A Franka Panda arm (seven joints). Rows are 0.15 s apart.
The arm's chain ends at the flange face. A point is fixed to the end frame.
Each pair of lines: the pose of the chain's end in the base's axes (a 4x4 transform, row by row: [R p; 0 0 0 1], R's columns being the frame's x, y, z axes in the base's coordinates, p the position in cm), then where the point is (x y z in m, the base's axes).
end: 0.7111 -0.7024 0.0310 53.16; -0.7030 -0.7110 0.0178 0.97; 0.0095 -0.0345 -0.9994 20.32; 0 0 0 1
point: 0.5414 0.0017 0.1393
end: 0.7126 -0.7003 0.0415 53.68; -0.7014 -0.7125 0.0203 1.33; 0.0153 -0.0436 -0.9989 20.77; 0 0 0 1
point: 0.5473 0.0055 0.1439
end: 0.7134 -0.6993 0.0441 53.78; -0.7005 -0.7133 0.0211 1.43; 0.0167 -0.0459 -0.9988 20.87; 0 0 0 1
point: 0.5485 0.0065 0.1449
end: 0.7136 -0.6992 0.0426 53.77; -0.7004 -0.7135 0.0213 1.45; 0.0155 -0.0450 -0.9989 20.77; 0 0 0 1
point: 0.5483 0.0067 0.1439
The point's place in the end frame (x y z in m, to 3 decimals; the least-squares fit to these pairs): 0.012 0.001 0.064
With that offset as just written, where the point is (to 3 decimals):
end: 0.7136 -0.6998 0.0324 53.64; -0.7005 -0.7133 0.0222 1.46; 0.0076 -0.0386 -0.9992 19.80; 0 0 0 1
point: 0.546 0.007 0.134
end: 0.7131 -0.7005 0.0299 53.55; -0.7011 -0.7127 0.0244 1.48; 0.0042 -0.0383 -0.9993 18.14; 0 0 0 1
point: 0.545 0.007 0.117
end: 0.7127 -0.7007 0.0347 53.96; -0.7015 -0.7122 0.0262 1.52; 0.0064 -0.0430 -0.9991 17.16; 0 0 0 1
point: 0.550 0.008 0.108
